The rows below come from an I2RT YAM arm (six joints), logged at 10 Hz.
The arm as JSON. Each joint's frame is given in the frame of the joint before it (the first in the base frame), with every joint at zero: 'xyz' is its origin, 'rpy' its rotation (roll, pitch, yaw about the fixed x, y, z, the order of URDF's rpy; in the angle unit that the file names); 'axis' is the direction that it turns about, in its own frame. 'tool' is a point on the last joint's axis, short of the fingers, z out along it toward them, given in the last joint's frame.
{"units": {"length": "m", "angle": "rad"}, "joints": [
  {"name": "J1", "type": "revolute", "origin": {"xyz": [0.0, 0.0, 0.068], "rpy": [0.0, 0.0, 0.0]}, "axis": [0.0, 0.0, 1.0]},
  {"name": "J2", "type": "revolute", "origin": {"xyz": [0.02, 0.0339, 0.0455], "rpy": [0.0, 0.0, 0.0]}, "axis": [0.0, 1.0, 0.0]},
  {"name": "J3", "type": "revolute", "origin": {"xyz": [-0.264, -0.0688, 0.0], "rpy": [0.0, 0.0, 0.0]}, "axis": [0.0, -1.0, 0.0]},
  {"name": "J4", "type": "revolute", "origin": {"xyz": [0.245, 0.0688, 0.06], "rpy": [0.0, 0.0, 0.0]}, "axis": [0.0, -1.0, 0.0]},
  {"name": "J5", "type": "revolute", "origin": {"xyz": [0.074, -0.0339, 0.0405], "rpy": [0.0, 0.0, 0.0]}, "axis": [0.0, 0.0, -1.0]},
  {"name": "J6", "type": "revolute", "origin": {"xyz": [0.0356, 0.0, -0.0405], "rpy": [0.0, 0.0, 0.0]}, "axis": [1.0, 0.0, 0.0]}
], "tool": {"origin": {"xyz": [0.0, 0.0, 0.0], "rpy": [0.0, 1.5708, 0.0]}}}
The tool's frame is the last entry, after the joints.
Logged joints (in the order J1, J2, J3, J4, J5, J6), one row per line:
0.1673 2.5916 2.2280 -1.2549 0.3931 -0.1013
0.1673 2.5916 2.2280 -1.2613 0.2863 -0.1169
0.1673 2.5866 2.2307 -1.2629 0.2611 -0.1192
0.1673 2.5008 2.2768 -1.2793 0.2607 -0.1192
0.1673 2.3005 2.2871 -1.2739 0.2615 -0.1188
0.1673 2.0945 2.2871 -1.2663 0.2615 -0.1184
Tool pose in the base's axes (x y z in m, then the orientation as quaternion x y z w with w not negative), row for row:
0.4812 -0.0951 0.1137 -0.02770 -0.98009 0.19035 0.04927
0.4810 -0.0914 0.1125 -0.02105 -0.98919 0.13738 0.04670
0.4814 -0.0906 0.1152 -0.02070 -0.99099 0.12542 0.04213
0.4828 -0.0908 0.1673 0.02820 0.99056 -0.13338 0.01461
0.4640 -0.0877 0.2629 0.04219 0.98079 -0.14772 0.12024
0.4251 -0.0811 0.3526 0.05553 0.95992 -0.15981 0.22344
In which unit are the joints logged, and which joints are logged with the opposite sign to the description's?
The joints are logged in radians. Opposite sign: J1.
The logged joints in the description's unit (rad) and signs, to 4 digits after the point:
-0.1673 2.5916 2.2280 -1.2549 0.3931 -0.1013
-0.1673 2.5916 2.2280 -1.2613 0.2863 -0.1169
-0.1673 2.5866 2.2307 -1.2629 0.2611 -0.1192
-0.1673 2.5008 2.2768 -1.2793 0.2607 -0.1192
-0.1673 2.3005 2.2871 -1.2739 0.2615 -0.1188
-0.1673 2.0945 2.2871 -1.2663 0.2615 -0.1184

